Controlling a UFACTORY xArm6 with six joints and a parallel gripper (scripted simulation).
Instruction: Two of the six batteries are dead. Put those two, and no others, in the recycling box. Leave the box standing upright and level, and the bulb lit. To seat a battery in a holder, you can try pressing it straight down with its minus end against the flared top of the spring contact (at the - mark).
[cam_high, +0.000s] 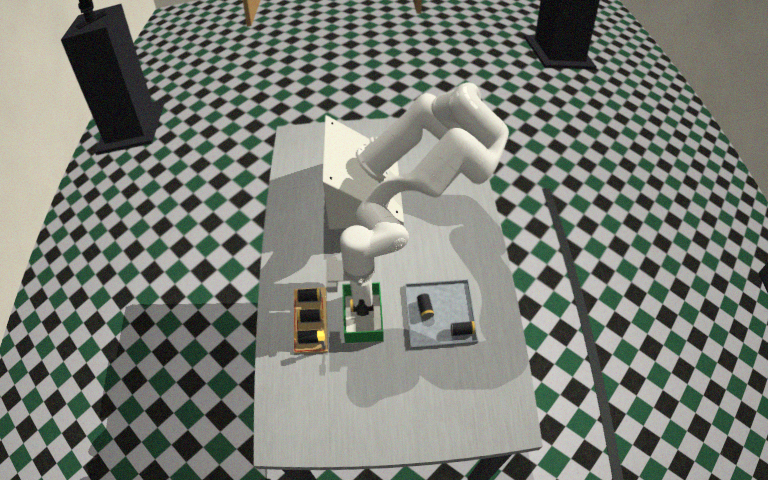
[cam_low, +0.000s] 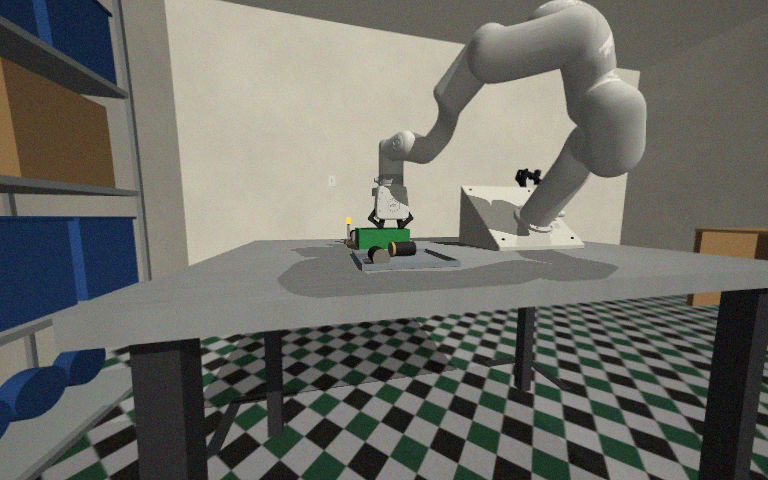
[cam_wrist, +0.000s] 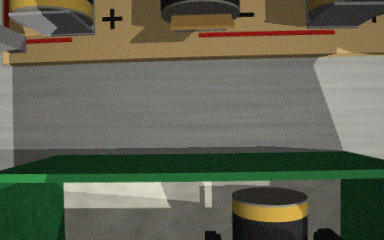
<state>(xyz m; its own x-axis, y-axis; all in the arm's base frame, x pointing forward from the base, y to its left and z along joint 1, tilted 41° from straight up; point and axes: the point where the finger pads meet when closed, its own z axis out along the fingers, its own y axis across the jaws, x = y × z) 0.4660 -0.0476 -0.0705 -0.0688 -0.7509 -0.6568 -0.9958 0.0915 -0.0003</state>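
My hand is 30 mm short of the green recycling box and 20 mm above it. Round my hand: grey tray 50 mm ahead, 210 mm to the left, 30 mm below.
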